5 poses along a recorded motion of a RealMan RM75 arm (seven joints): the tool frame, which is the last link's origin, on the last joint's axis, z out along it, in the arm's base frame.
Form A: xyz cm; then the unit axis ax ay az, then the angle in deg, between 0 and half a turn.
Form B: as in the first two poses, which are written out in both.
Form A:
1: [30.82 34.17 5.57 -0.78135 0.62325 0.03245 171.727]
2: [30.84 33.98 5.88 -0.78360 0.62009 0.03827 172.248]
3: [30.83 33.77 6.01 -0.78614 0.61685 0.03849 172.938]
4: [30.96 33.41 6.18 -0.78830 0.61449 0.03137 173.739]
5: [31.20 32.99 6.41 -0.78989 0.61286 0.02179 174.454]
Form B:
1: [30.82 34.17 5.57 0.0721 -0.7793 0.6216 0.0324]
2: [30.84 33.98 5.88 0.0676 -0.7818 0.6187 0.0382]
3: [30.83 33.77 6.01 0.0616 -0.7846 0.6157 0.0384]
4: [30.96 33.41 6.18 0.0546 -0.7871 0.6136 0.0313]
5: [31.20 32.99 6.41 0.0484 -0.7890 0.6121 0.0218]
